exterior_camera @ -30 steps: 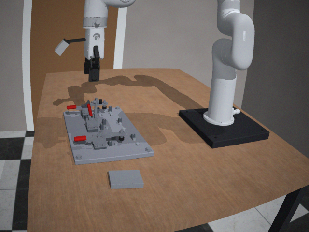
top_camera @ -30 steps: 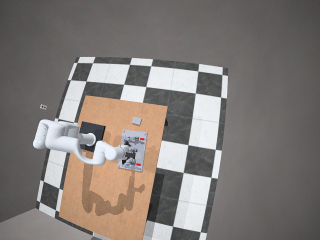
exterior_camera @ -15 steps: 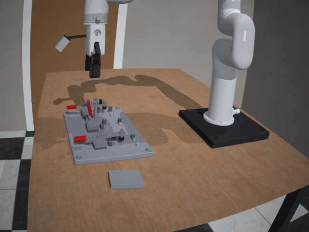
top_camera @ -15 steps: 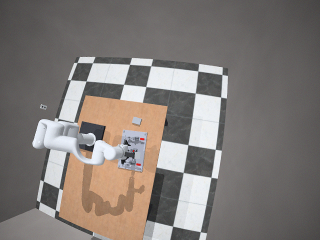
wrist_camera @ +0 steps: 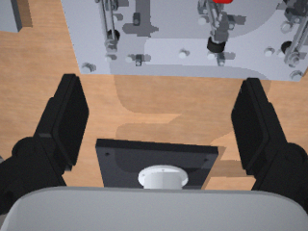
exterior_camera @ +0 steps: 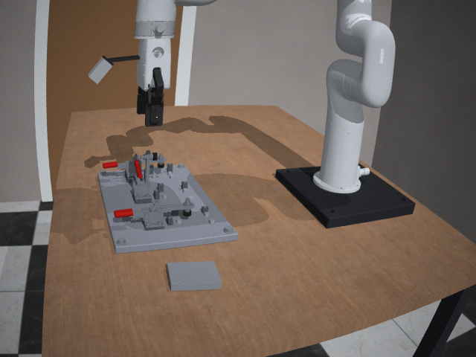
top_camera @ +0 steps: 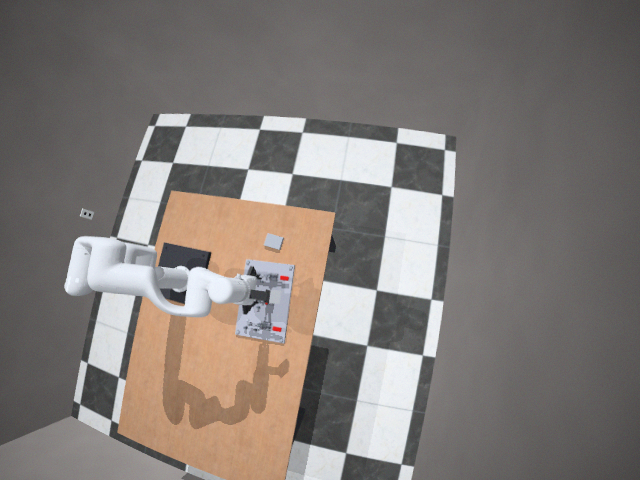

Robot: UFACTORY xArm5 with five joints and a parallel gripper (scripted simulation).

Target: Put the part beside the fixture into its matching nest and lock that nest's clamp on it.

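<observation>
Now: the grey rectangular part 220 mm to the left of my hand, 210 mm below it and 20 mm behind it. The rest, counted from my hand: grey fixture plate: 210 mm below, 50 mm to the right, 30 mm behind.
</observation>
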